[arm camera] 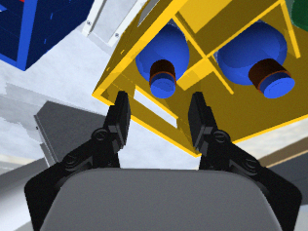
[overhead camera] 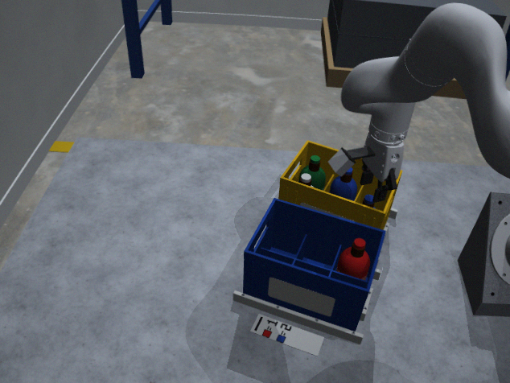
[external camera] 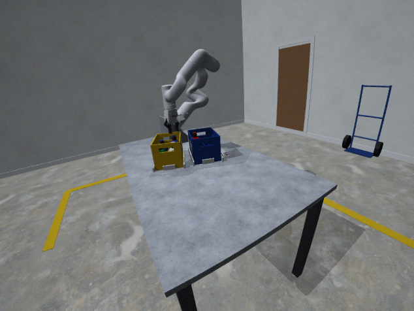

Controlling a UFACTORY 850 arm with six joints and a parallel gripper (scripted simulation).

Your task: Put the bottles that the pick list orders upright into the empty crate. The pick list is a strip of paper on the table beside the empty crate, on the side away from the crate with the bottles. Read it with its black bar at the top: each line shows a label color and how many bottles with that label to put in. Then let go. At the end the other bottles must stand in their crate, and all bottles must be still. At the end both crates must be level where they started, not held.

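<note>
The yellow crate lies 6 cm ahead of my hand, 8 cm to the right of it and 12 cm below it. The rest, counted from my hand: white-capped bottle (16 cm ahead, 7 cm to the right, 12 cm below); red-label bottle (5 cm ahead, 15 cm to the left, 12 cm below); green bottle (13 cm ahead, 15 cm to the right, 12 cm below).
</note>
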